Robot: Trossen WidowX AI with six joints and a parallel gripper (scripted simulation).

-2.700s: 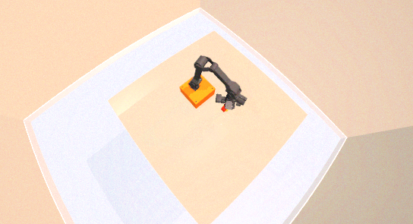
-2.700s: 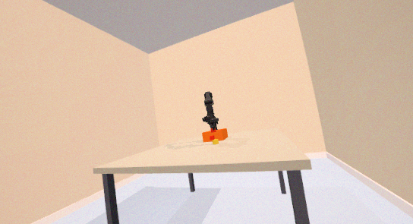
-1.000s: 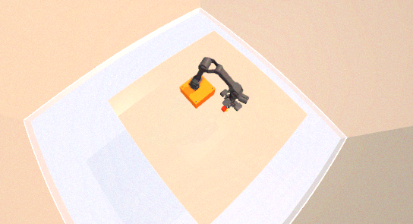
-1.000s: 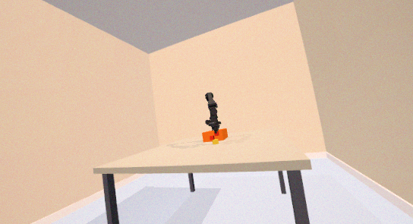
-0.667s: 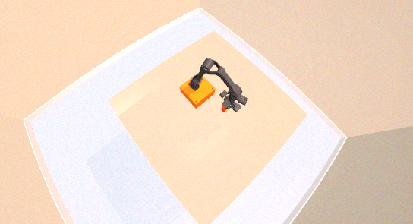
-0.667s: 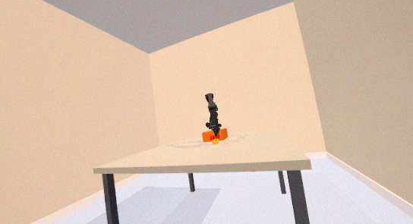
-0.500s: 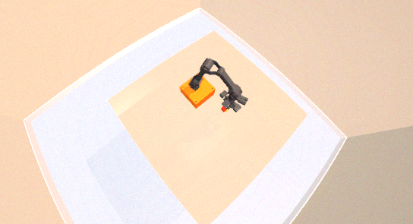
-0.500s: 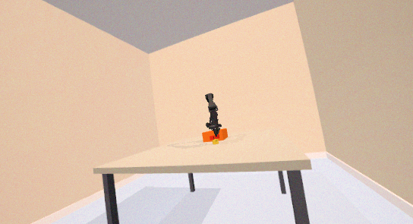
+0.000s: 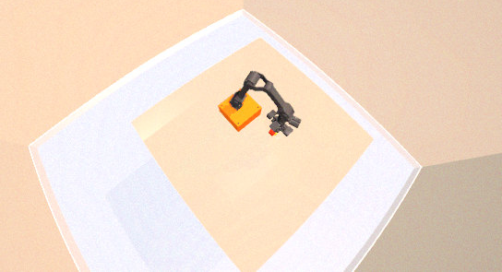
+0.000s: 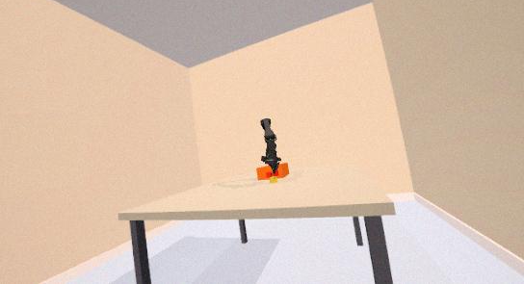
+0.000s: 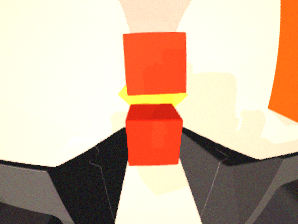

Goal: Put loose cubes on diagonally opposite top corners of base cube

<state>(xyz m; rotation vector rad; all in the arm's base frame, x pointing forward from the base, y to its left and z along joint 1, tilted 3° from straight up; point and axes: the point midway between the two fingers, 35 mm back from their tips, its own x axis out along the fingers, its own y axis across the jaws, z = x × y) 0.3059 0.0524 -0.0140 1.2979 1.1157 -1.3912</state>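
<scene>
My gripper tip is 10 mm past the yellow cube, 20 mm to the left of it and 40 mm above it.
</scene>
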